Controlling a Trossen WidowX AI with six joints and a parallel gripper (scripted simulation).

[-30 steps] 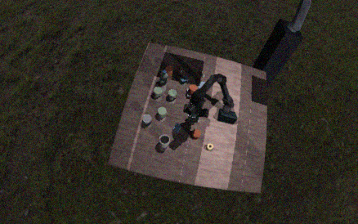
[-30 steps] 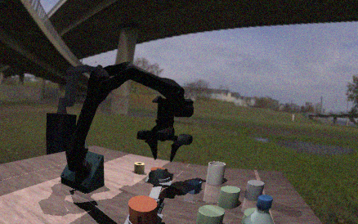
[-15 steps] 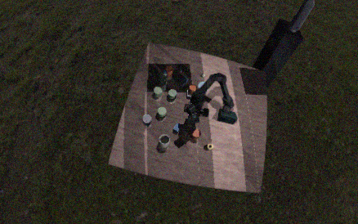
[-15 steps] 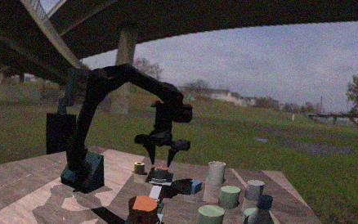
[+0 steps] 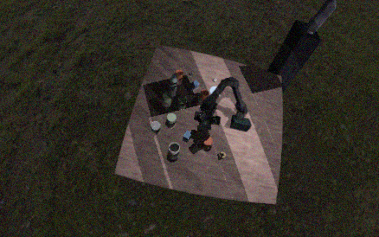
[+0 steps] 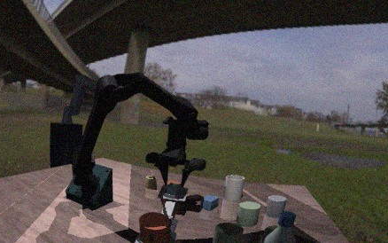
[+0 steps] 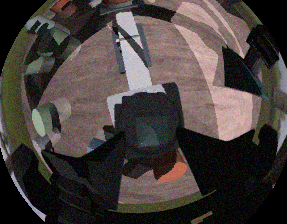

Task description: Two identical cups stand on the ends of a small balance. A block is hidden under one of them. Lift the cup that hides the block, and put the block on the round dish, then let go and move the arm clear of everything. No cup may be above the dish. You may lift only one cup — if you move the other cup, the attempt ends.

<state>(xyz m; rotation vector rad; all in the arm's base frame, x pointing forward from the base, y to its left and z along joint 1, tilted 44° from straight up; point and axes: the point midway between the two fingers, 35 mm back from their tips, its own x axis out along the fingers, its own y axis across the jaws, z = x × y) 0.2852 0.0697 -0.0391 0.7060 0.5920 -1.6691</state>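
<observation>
Now: the pale blue round dish 100 mm behind my gripper tip, 350 mm to the right of it and 90 mm below it. From my gripper tip the other things lie so: grey cylinder (380 mm ahead, 30 mm to the left, 60 mm below); then white balance (10 mm ahead, 120 mm to the right, 70 mm below); then yellow ring (140 mm behind, 220 mm to the left, 70 mm below).
</observation>
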